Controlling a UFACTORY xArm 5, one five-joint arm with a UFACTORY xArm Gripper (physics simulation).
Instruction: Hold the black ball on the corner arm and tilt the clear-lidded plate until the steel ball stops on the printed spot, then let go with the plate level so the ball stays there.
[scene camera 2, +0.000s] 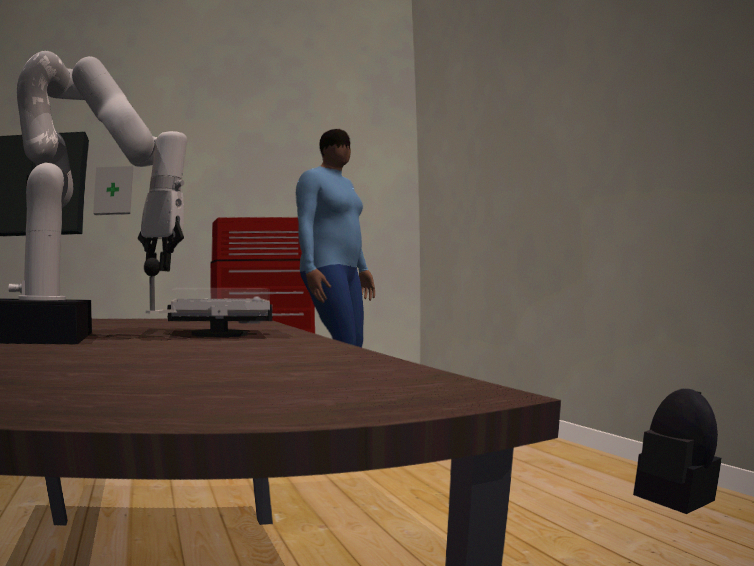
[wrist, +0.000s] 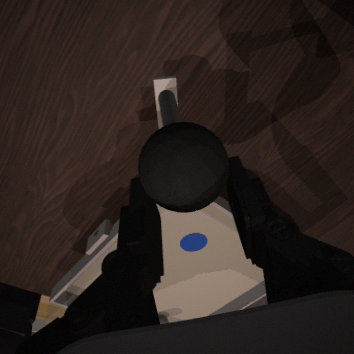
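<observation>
The black ball (scene camera 2: 151, 266) (wrist: 183, 162) tops an upright rod (scene camera 2: 151, 294) (wrist: 168, 106) on the plate's corner arm. My gripper (scene camera 2: 158, 261) (wrist: 188, 188) is shut on this ball, with a finger at either side. The clear-lidded plate (scene camera 2: 204, 307) (wrist: 205, 264) looks about level in the scene view; its clear lid (scene camera 2: 219, 293) shows faintly. The printed blue spot (wrist: 193, 242) shows bare between my fingers in the wrist view. A small grey rounded piece (wrist: 163, 319), perhaps the steel ball's edge, shows at the bottom, mostly hidden by my gripper body.
The plate rests on a black stand (scene camera 2: 218, 327) on the dark wooden table (scene camera 2: 274, 389). The black robot base (scene camera 2: 45, 321) is left of it. Behind are a red tool cabinet (scene camera 2: 255, 275) and a person in blue (scene camera 2: 331, 213). A black object (scene camera 2: 682, 450) is at far right.
</observation>
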